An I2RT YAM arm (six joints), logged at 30 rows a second.
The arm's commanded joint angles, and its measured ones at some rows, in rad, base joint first. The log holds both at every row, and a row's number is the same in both.
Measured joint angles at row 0:
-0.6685, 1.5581, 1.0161, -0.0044, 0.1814, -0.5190
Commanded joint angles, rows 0 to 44:
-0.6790, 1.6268, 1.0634, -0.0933, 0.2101, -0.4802
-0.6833, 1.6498, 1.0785, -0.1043, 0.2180, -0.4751
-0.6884, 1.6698, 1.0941, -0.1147, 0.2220, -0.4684
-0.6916, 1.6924, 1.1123, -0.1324, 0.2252, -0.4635
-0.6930, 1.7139, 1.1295, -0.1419, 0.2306, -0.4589
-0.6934, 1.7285, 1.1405, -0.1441, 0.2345, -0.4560
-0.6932, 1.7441, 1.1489, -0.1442, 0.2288, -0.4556
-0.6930, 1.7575, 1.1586, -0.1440, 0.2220, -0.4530
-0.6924, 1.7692, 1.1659, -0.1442, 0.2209, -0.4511
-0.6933, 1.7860, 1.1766, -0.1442, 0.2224, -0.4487
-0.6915, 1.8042, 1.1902, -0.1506, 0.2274, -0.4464
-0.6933, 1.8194, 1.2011, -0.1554, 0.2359, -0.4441
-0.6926, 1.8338, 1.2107, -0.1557, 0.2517, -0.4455
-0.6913, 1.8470, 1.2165, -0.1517, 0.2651, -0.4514
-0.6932, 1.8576, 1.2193, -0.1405, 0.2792, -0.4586
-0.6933, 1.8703, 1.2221, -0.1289, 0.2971, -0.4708
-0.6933, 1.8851, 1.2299, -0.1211, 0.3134, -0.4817
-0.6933, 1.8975, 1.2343, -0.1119, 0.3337, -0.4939
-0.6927, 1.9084, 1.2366, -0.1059, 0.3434, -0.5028
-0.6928, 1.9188, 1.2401, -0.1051, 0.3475, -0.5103
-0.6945, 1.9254, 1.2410, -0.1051, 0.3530, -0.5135
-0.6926, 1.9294, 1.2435, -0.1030, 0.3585, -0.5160
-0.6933, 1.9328, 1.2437, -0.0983, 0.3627, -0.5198
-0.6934, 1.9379, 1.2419, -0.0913, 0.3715, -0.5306
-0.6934, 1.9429, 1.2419, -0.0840, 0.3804, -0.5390
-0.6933, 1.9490, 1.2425, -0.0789, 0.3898, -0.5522
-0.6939, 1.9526, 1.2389, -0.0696, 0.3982, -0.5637
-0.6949, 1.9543, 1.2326, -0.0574, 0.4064, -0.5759
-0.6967, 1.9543, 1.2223, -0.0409, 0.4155, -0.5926
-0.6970, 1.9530, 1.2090, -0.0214, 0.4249, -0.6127
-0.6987, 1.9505, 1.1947, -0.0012, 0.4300, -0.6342
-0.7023, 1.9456, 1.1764, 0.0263, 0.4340, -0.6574
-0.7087, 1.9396, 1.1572, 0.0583, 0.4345, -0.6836
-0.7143, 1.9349, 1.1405, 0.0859, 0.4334, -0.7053
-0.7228, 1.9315, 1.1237, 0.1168, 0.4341, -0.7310
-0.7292, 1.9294, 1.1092, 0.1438, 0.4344, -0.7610
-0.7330, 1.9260, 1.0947, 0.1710, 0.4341, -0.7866
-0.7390, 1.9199, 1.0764, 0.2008, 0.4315, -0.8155
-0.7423, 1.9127, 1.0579, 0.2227, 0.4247, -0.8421
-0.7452, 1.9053, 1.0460, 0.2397, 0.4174, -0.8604
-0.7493, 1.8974, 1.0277, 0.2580, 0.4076, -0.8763
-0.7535, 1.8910, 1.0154, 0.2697, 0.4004, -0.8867
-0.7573, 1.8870, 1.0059, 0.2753, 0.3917, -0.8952
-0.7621, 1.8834, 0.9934, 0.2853, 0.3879, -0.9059
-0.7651, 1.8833, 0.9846, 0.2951, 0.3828, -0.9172
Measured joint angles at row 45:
-0.7570, 1.8900, 1.0039, 0.2352, 0.4110, -0.8505
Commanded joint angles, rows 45 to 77:
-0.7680, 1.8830, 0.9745, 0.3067, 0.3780, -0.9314
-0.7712, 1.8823, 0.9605, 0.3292, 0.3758, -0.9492
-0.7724, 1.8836, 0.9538, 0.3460, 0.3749, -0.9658
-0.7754, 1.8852, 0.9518, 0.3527, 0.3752, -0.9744
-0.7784, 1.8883, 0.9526, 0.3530, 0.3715, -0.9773
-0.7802, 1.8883, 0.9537, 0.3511, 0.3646, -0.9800
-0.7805, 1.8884, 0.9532, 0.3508, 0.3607, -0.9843
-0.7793, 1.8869, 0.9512, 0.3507, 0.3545, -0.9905
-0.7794, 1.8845, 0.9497, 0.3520, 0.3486, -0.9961
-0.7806, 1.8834, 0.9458, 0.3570, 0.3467, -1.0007
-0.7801, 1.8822, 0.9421, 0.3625, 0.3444, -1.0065
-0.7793, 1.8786, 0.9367, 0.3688, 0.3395, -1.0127
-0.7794, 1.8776, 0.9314, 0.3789, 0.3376, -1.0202
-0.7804, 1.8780, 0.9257, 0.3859, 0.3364, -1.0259
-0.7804, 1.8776, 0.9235, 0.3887, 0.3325, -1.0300
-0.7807, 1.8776, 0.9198, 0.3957, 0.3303, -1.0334
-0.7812, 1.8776, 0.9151, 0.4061, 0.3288, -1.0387
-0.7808, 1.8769, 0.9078, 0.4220, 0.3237, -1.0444
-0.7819, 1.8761, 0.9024, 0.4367, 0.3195, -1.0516
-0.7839, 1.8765, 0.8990, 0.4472, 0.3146, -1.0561
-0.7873, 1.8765, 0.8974, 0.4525, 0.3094, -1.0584
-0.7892, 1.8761, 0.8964, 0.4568, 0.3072, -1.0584
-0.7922, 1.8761, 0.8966, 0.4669, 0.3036, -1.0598
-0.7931, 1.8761, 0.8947, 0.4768, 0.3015, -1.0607
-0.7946, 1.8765, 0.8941, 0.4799, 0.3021, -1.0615
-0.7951, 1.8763, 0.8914, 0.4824, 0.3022, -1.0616
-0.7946, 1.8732, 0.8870, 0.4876, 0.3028, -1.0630
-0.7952, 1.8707, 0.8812, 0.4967, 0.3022, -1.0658
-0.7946, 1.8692, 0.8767, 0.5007, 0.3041, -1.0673
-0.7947, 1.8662, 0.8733, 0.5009, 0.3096, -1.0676
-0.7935, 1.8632, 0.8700, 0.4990, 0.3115, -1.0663
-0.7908, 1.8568, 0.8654, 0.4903, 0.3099, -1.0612
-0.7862, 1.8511, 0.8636, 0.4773, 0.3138, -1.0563
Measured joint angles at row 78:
-0.7921, 1.8675, 0.8658, 0.4213, 0.3092, -1.0481
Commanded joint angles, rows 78 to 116:
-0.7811, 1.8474, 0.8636, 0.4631, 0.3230, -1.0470
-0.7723, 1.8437, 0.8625, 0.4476, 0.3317, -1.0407
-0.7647, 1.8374, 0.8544, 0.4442, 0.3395, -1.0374
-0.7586, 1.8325, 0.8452, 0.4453, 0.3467, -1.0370
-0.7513, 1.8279, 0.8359, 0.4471, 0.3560, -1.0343
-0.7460, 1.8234, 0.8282, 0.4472, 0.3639, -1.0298
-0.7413, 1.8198, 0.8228, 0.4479, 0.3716, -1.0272
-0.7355, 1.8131, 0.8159, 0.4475, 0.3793, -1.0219
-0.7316, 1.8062, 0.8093, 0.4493, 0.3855, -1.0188
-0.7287, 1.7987, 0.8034, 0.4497, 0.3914, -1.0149
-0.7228, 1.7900, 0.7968, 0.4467, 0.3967, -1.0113
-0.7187, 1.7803, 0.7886, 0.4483, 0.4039, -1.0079
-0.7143, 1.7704, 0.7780, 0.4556, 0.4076, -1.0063
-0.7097, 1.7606, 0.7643, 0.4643, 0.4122, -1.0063
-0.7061, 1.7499, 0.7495, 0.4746, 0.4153, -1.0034
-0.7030, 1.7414, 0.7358, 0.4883, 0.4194, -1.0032
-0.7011, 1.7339, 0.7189, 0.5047, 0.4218, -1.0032
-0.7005, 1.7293, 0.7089, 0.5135, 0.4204, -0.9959
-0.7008, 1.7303, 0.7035, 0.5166, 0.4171, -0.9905
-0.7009, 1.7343, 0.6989, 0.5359, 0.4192, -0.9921
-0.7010, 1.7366, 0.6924, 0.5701, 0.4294, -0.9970
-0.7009, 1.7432, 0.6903, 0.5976, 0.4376, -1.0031
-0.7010, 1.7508, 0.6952, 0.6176, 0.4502, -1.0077
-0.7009, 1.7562, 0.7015, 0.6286, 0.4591, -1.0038
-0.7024, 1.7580, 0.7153, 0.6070, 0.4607, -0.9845
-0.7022, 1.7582, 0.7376, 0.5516, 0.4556, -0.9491
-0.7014, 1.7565, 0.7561, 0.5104, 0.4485, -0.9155
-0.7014, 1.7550, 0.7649, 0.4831, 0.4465, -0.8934
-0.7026, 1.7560, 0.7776, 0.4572, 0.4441, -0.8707
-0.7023, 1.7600, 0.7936, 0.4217, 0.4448, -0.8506
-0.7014, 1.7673, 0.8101, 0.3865, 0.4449, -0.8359
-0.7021, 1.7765, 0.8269, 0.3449, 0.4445, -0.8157
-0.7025, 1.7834, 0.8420, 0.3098, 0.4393, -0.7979
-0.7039, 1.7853, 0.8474, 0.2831, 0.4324, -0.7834
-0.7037, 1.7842, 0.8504, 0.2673, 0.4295, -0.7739
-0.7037, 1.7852, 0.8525, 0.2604, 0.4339, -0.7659
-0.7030, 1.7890, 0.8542, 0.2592, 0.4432, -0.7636
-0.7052, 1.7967, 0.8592, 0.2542, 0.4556, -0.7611
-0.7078, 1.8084, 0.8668, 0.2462, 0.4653, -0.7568
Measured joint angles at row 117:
-0.7067, 1.7912, 0.8570, 0.3309, 0.4473, -0.8078
